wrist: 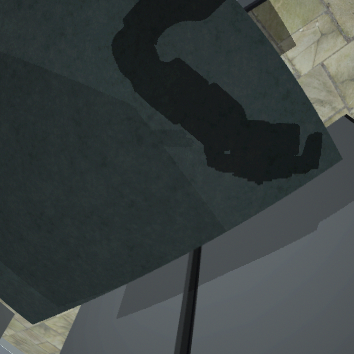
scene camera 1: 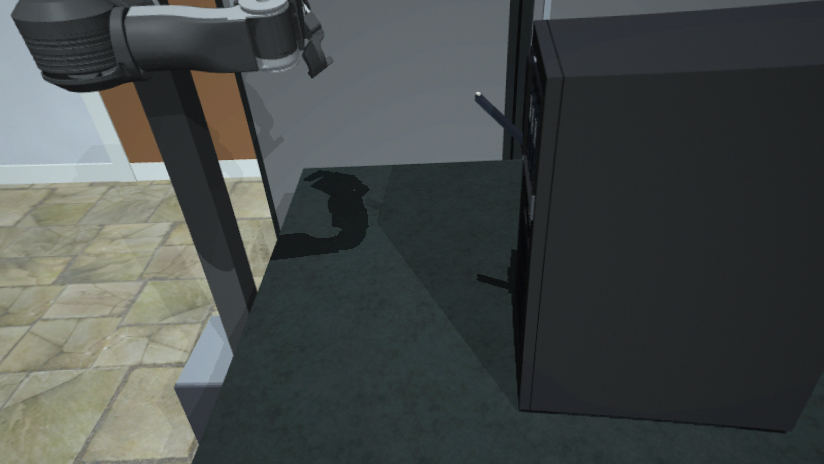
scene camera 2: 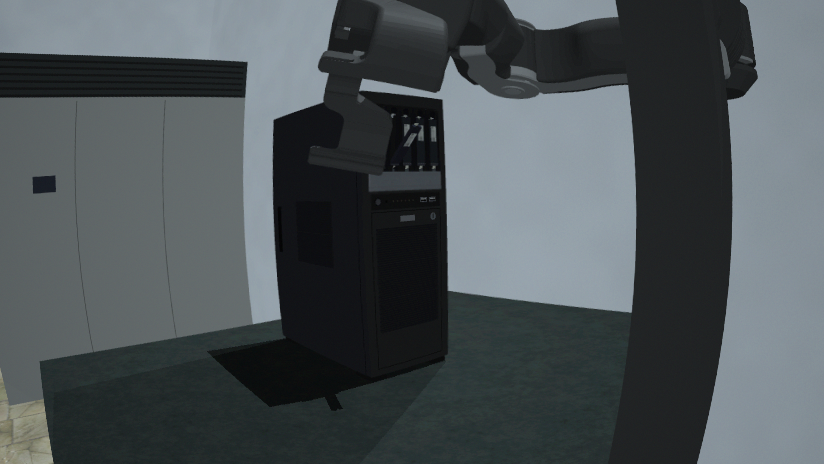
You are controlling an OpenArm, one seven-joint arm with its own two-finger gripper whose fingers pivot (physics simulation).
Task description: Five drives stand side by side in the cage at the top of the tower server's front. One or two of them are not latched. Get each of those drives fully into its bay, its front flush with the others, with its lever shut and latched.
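Observation:
The black tower server (scene camera 1: 663, 242) (scene camera 2: 322, 230) stands upright, with the drive cage at the top of its front. In scene camera 2, drives with pale labels stand side by side; the leftmost part of the cage is hidden behind my gripper. One lever (scene camera 1: 498, 116) (scene camera 2: 405, 142) is swung out, tilted up and outward; its foot appears to be at the second drive from the left. The levers of the two rightmost drives (scene camera 2: 420, 144) (scene camera 2: 433, 141) look upright. Whether every drive front is flush is too small to tell. My gripper (scene camera 1: 320, 62) (scene camera 2: 347, 155) is open and empty, high and well in front of the server.
The server stands on a dark green table (scene camera 1: 322, 345) (scene camera 2: 518, 345) (wrist: 75, 175). The arm's dark post (scene camera 1: 196, 172) (scene camera 2: 674, 230) rises beside the table. A grey cabinet (scene camera 1: 392, 103) (scene camera 2: 126, 201) stands beyond the table edge. The arm's shadow lies on the table.

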